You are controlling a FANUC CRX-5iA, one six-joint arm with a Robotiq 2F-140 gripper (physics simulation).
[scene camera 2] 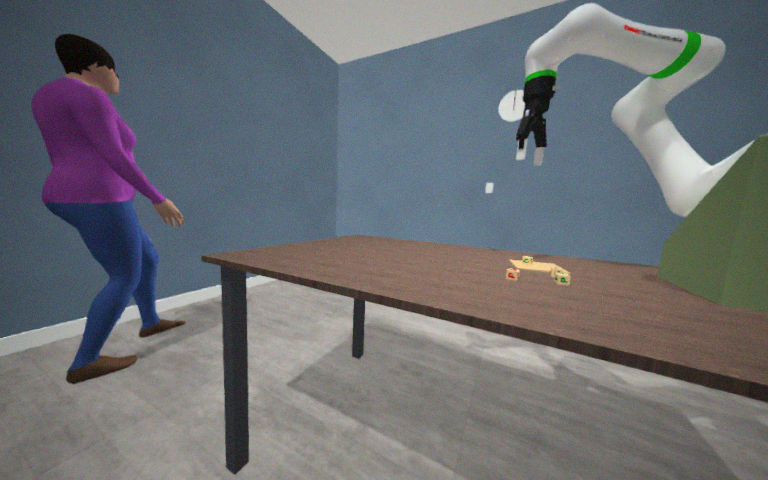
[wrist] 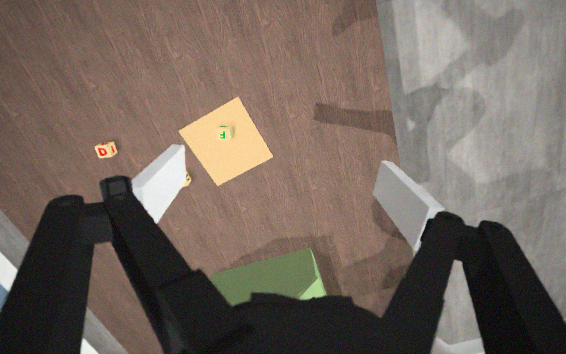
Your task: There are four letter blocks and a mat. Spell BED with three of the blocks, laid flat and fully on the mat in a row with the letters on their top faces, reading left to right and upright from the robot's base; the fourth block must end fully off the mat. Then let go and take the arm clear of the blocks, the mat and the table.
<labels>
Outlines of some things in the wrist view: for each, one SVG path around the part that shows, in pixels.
My gripper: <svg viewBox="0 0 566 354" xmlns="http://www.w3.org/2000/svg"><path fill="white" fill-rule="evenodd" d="M0 310L0 354L81 354L94 244L112 242L112 246L160 342L164 354L431 354L445 303L443 298L453 262L458 260L462 261L485 354L566 354L566 322L511 231L498 222L488 220L480 221L478 227L465 225L461 217L444 211L443 206L391 161L381 161L373 195L413 250L418 251L381 318L365 308L354 305L352 296L327 295L300 300L276 293L251 292L250 301L231 306L201 269L194 271L191 269L157 224L186 182L184 145L172 144L133 180L127 176L112 176L103 179L100 182L103 202L85 204L83 197L80 195L63 195L51 200L45 208Z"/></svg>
A tan mat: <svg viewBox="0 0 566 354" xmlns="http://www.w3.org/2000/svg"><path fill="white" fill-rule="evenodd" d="M239 97L179 130L181 136L217 186L273 157ZM218 125L231 126L231 138L229 141L216 140L216 128Z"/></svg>
</labels>
